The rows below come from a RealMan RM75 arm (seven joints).
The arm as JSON. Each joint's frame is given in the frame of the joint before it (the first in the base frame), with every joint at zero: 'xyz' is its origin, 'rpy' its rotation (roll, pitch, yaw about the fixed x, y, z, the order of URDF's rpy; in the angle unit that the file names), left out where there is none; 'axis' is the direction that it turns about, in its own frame. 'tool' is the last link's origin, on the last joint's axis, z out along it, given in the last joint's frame.
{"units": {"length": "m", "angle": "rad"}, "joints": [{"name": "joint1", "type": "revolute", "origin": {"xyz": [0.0, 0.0, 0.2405]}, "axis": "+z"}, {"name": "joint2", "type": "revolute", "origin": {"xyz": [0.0, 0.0, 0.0], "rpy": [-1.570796, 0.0, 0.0]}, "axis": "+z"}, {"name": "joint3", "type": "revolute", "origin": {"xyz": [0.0, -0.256, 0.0], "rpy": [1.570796, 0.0, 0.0]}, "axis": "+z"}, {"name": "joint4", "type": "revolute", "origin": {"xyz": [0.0, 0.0, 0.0], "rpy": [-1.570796, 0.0, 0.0]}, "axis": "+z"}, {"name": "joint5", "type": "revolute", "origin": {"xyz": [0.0, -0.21, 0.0], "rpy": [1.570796, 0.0, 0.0]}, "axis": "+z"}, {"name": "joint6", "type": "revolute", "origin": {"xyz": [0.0, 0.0, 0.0], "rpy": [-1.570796, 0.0, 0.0]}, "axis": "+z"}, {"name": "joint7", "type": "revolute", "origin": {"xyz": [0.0, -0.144, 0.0], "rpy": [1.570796, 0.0, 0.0]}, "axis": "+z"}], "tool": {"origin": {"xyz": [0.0, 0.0, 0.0]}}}
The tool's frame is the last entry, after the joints.
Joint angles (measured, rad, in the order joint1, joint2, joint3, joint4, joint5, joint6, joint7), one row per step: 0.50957, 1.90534, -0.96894, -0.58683, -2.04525, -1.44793, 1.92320; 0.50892, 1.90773, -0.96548, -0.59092, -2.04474, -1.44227, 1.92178; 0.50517, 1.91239, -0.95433, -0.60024, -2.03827, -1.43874, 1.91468; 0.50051, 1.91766, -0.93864, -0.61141, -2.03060, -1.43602, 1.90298; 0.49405, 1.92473, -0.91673, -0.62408, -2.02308, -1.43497, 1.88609; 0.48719, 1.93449, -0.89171, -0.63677, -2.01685, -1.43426, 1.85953; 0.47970, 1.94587, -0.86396, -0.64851, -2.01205, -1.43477, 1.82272; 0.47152, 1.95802, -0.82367, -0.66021, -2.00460, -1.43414, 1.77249; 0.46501, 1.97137, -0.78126, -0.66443, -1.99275, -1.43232, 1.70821; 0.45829, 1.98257, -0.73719, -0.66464, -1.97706, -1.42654, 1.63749; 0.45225, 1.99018, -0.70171, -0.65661, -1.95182, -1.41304, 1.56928; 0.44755, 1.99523, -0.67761, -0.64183, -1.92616, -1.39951, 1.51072; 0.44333, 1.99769, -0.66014, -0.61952, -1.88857, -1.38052, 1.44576; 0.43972, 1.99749, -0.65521, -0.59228, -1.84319, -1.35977, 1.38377; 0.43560, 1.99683, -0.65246, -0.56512, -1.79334, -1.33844, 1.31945
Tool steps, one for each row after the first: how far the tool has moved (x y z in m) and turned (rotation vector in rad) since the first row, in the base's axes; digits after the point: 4 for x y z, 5 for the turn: -0.0003, 0.0011, 0.0001, 0.00882, -0.00076, 0.00162; -0.0014, 0.0026, 0.0012, 0.02768, 0.00672, 0.00759; -0.0026, 0.0042, 0.0029, 0.05156, 0.01604, 0.01696; -0.0036, 0.0055, 0.0050, 0.07992, 0.02786, 0.02854; -0.0046, 0.0064, 0.0065, 0.11017, 0.03887, 0.04733; -0.0053, 0.0066, 0.0077, 0.14156, 0.04805, 0.07301; -0.0054, 0.0074, 0.0106, 0.18835, 0.05786, 0.10462; -0.0055, 0.0079, 0.0126, 0.23945, 0.06808, 0.14285; -0.0042, 0.0086, 0.0156, 0.29857, 0.07312, 0.18046; -0.0022, 0.0098, 0.0184, 0.36011, 0.07540, 0.20986; 0.0001, 0.0102, 0.0195, 0.40890, 0.07693, 0.23041; 0.0025, 0.0112, 0.0204, 0.46296, 0.07707, 0.25060; 0.0047, 0.0122, 0.0205, 0.51153, 0.07672, 0.26757; 0.0071, 0.0133, 0.0211, 0.56292, 0.07310, 0.28355
